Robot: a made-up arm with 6 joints.
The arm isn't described. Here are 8 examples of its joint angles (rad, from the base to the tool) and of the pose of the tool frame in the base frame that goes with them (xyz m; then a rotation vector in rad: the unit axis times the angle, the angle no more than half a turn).
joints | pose
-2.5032 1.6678 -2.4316 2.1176 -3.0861 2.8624 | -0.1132 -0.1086 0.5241 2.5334 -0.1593 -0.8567
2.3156 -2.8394 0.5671 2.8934 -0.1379 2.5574 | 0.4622 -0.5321 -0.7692 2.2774 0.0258 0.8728
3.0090 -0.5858 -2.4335 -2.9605 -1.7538 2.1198 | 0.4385 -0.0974 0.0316 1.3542 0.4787 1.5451
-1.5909 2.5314 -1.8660 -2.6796 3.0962 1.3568 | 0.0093 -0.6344 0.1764 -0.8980 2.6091 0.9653
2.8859 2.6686 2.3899 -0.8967 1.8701 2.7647 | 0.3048 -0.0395 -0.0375 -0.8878 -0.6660 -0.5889
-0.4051 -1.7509 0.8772 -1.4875 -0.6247 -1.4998 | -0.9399 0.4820 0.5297 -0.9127 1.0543 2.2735
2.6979 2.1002 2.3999 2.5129 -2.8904 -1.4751 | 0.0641 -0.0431 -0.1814 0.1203 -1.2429 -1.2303
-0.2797 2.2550 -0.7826 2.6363 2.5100 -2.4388 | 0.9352 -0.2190 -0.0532 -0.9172 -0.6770 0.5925
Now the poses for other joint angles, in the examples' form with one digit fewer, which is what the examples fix.
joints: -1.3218 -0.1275 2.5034 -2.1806 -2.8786 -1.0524
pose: 0.114 -0.280 0.310 -0.932 -0.115 -0.263
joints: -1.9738 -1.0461 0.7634 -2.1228 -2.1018 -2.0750
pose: 0.307 0.504 1.018 1.567 1.148 -0.172
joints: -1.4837 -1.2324 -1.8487 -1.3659 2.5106 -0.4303
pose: -0.072 0.539 -0.194 0.155 -0.610 -0.549
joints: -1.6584 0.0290 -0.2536 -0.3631 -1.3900 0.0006
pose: 0.070 0.197 1.319 -1.533 -1.054 -1.564
